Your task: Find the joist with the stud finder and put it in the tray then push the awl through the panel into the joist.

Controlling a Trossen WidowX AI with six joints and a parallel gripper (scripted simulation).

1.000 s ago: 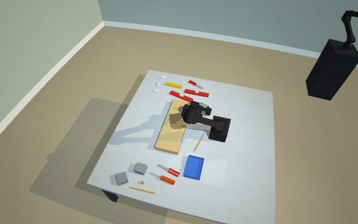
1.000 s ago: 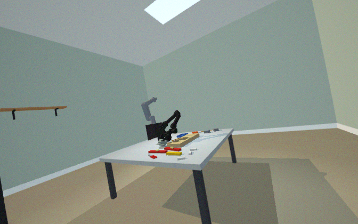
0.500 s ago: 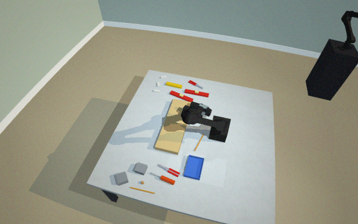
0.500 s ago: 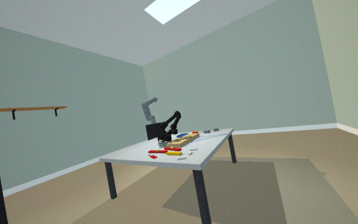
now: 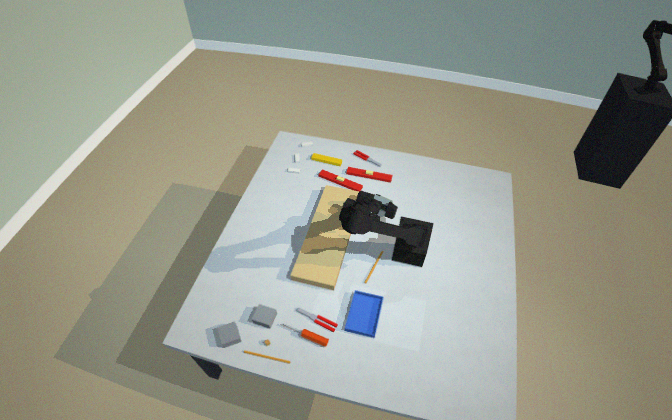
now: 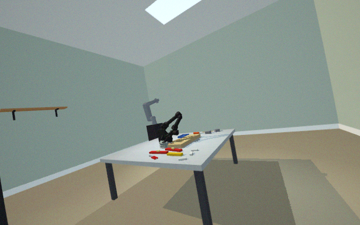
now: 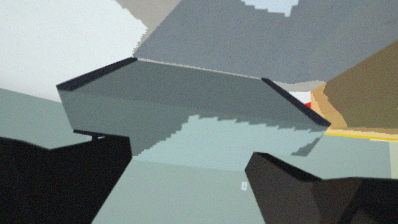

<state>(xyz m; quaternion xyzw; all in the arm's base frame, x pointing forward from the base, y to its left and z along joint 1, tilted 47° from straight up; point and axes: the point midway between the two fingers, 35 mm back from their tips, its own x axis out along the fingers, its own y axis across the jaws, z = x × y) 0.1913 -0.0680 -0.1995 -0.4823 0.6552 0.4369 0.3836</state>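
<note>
The stud finder lies 10 mm ahead of my gripper tip and 10 mm below it. Also, from my gripper tip: square indicator (30 mm ahead, 20 mm to the right); awl (120 mm to the left, 60 mm below); yellow bar (350 mm ahead, 240 mm to the right, 50 mm below).
</note>
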